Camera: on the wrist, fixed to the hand. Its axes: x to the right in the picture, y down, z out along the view.
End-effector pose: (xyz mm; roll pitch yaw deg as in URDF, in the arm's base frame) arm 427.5 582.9 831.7 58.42 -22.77 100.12
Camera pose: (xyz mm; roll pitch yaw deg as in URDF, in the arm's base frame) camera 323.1 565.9 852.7 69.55 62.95 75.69
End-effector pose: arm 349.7 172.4 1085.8 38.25 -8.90 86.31
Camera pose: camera 244.9 191.6 1068.7 22.04 57.18 14.49
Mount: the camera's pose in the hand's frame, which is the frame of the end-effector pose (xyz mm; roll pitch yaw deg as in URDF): 9.6 71.4 -80.3 2.78 20.72 -87.73
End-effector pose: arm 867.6 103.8 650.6 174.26 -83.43 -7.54
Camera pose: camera 774.7 52.5 670.1 98.34 -3.81 97.13
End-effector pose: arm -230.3 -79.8 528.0 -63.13 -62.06 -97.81
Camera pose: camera -281.9 -166.4 489.6 70.31 -20.39 134.13
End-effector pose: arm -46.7 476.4 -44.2 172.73 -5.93 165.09
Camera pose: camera -31.5 535.1 45.0 176.39 -13.61 -105.67
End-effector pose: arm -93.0 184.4 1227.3 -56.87 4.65 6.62
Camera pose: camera -88.6 156.5 1123.2 -5.30 -35.76 -77.39
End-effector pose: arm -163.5 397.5 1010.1 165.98 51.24 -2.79
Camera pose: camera -85.8 343.8 1062.2 -126.51 -2.54 80.64
